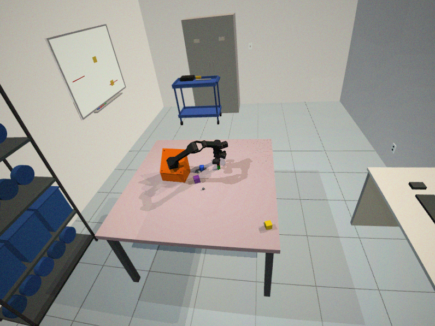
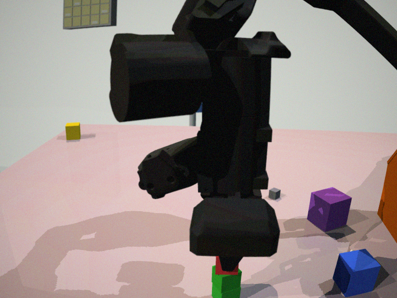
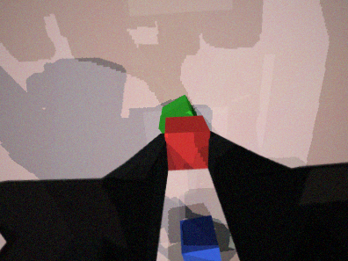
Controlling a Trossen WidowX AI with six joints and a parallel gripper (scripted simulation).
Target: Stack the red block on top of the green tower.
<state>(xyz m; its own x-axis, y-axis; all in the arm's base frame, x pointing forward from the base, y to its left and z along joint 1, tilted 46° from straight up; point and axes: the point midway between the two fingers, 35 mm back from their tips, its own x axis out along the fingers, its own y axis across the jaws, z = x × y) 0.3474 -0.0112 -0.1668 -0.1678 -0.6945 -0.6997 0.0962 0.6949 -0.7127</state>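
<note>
Right now the red block is right at my gripper tip. Also, from my gripper tip: purple cube (18 cm behind, 16 cm to the right, 3 cm below); blue cube (16 cm behind, 3 cm below); small dark cube (11 cm behind, 27 cm to the right, 4 cm below).
</note>
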